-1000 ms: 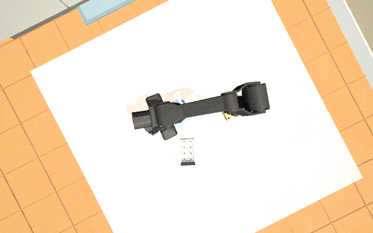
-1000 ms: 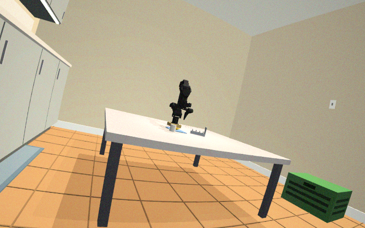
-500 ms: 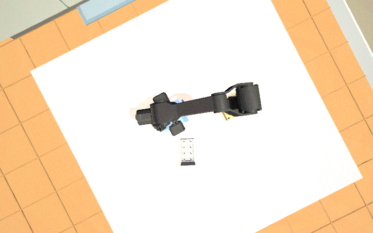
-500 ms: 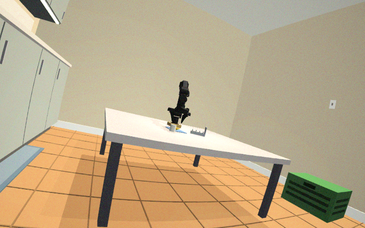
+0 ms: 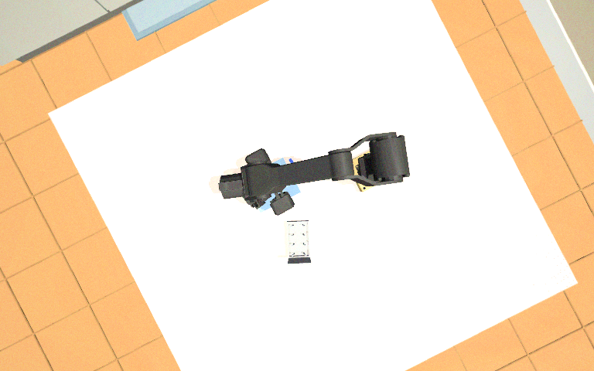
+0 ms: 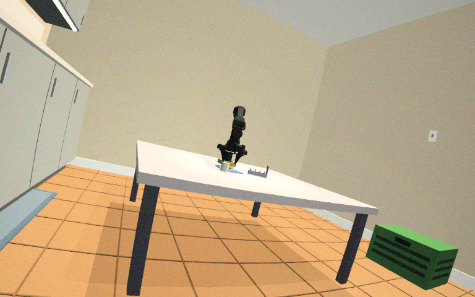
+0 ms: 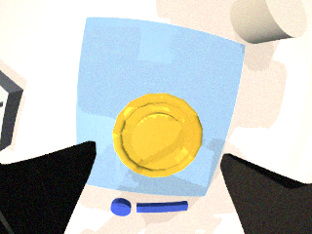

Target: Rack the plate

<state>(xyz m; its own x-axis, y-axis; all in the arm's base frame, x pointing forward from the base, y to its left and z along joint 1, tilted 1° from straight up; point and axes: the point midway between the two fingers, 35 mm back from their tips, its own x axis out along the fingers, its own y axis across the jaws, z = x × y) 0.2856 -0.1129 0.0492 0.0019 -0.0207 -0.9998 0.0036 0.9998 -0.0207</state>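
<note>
The yellow plate lies 30 mm below my gripper tip. Also, from my gripper tip: blue utensil (90 mm behind, 10 mm to the left, 40 mm below); then white mug (110 mm ahead, 70 mm to the right, 20 mm below); then mat (10 mm ahead, 40 mm below).
</note>
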